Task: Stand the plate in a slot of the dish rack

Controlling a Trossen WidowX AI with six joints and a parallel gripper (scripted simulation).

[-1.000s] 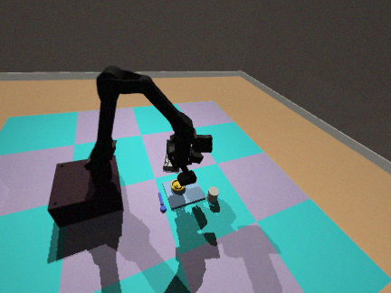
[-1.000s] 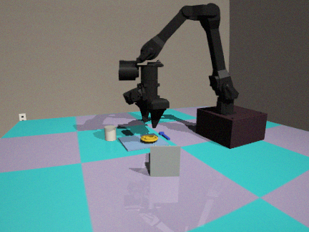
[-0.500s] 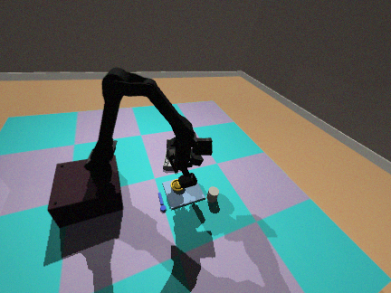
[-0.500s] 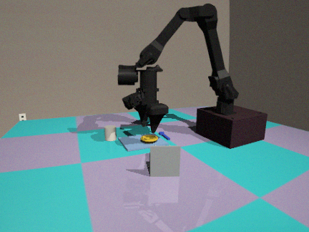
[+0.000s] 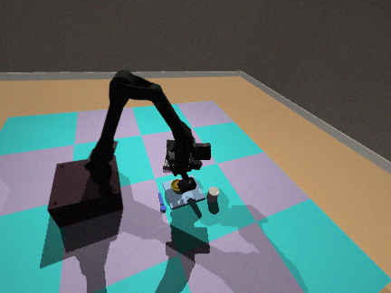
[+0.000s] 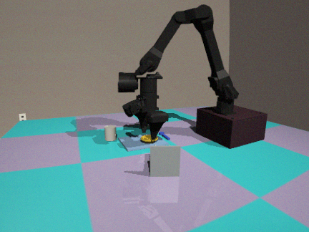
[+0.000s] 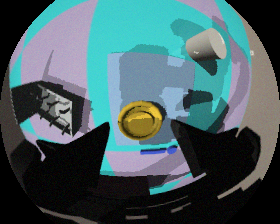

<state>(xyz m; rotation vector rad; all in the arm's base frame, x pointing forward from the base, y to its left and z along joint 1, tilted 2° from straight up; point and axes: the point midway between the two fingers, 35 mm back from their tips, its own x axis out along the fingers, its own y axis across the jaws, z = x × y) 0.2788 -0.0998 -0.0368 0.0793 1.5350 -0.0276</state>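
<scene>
My gripper tip is 10 mm above the yellow plate. Also, from my gripper tip: blue stick (90 mm behind, 50 mm to the right, 20 mm below); cream cup (110 mm ahead, 100 mm to the right); pale blue mat (10 mm ahead, 20 mm to the right, 20 mm below).
</scene>
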